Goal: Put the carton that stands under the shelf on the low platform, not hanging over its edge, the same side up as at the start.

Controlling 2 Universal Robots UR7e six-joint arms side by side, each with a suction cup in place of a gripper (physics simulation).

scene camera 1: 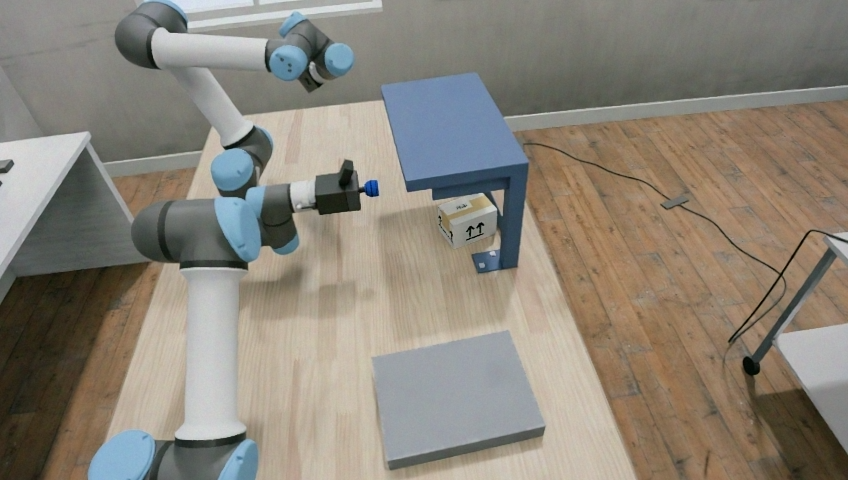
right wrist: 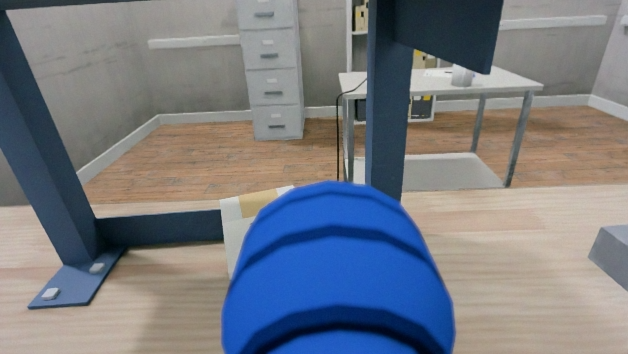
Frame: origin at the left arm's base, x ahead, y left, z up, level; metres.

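Where they show: right hand at its tool point: (scene camera 1: 378,187) (right wrist: 332,258).
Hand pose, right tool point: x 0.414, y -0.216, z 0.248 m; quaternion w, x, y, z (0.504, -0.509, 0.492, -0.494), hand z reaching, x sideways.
Note:
Each offset is from my right tool point to the top centre of the thing.
A white carton @(dx +0.233, dy +0.071, dz -0.156 m) (scene camera 1: 470,223) (right wrist: 236,227) with tan tape stands on the table under the blue shelf @(dx +0.187, dy +0.130, dz +0.095 m) (scene camera 1: 452,127) (right wrist: 387,135), its arrows pointing up in scene camera 1. In the right wrist view the blue cup hides most of it. The low grey platform @(dx +0.120, dy -0.454, dz -0.200 m) (scene camera 1: 458,395) (right wrist: 617,255) lies flat on the table, near the bottom of scene camera 1. My right gripper (scene camera 1: 371,188) (right wrist: 338,265), a blue suction cup, is open and holds nothing. It points sideways towards the shelf, left of the carton in scene camera 1 and apart from it. My left gripper (scene camera 1: 310,82) is raised, open, with nothing hanging from it.
The shelf's uprights, a low rear bar and a bolted foot plate (scene camera 1: 487,261) (right wrist: 77,285) stand around the carton. The shelf top overhangs it. The left arm stands behind the right arm in scene camera 1. A filing cabinet (right wrist: 272,75) and a white table (right wrist: 475,82) stand beyond.

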